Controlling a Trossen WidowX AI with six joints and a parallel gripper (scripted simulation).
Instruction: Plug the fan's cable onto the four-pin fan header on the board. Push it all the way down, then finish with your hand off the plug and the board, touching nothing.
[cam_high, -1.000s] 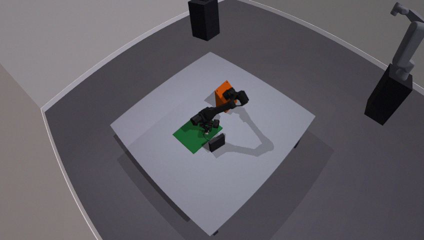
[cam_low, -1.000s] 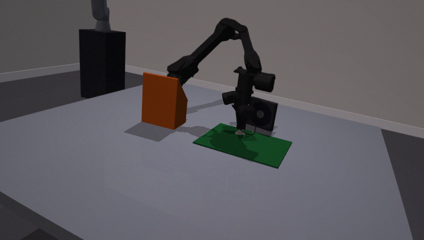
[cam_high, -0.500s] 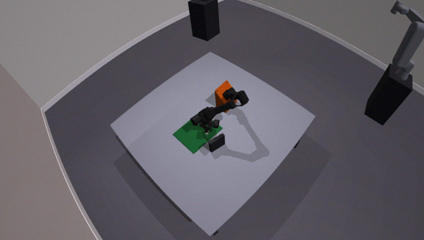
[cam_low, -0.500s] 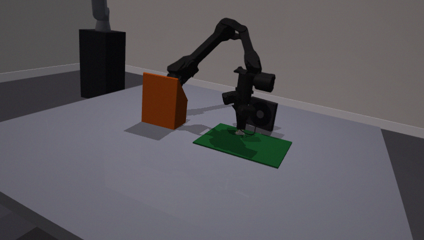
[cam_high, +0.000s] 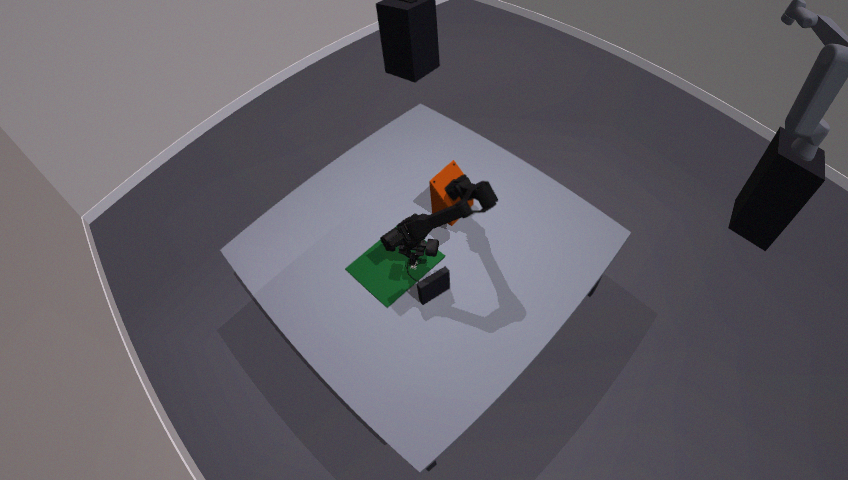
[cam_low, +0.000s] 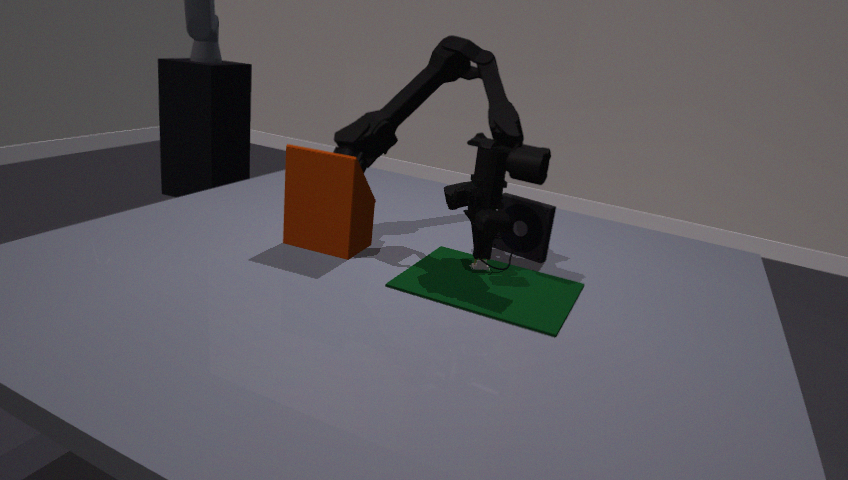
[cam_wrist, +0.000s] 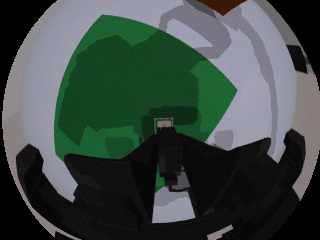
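My gripper tip is now 6 cm to the left of the green board, 5 cm above it and 4 cm short of it. From my gripper tip the other things lie so: dark plug (1 cm ahead, 1 cm above); black fan (13 cm to the left, 6 cm ahead, 2 cm above).
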